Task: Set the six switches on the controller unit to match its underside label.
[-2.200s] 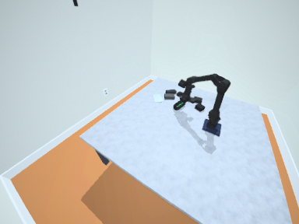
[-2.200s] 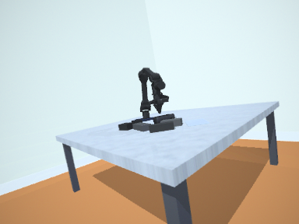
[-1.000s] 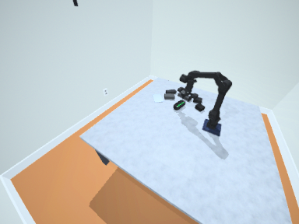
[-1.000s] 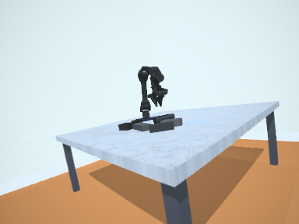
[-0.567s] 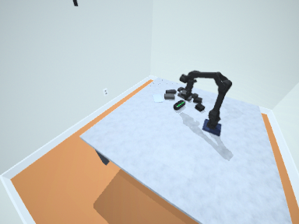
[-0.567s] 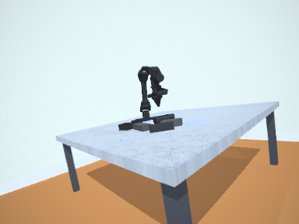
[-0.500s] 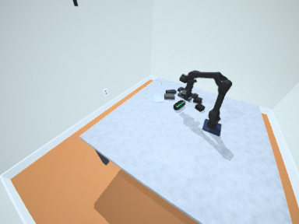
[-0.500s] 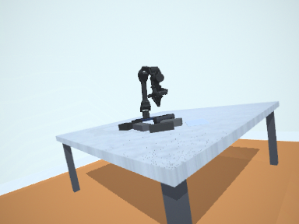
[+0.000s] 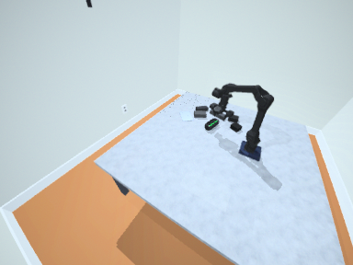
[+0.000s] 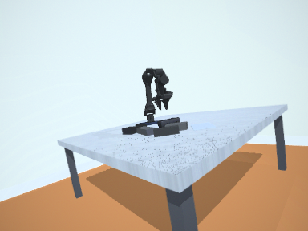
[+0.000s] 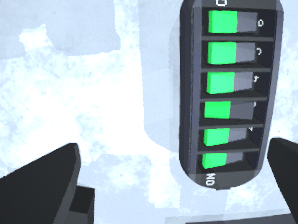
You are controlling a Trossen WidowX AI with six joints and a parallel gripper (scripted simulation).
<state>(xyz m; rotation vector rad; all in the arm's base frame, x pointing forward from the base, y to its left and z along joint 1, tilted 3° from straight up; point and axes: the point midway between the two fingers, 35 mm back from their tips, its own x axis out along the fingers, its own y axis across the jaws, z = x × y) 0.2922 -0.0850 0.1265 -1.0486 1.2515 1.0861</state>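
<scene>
Now: gripper tip 210 mm short of the block, 90 mm to the left of it and 90 mm above it. The rest, counted from my gripper tip: bar: 70 mm ahead, 210 mm to the right, 90 mm below; then white sheet: 300 mm ahead, 110 mm below.
</scene>
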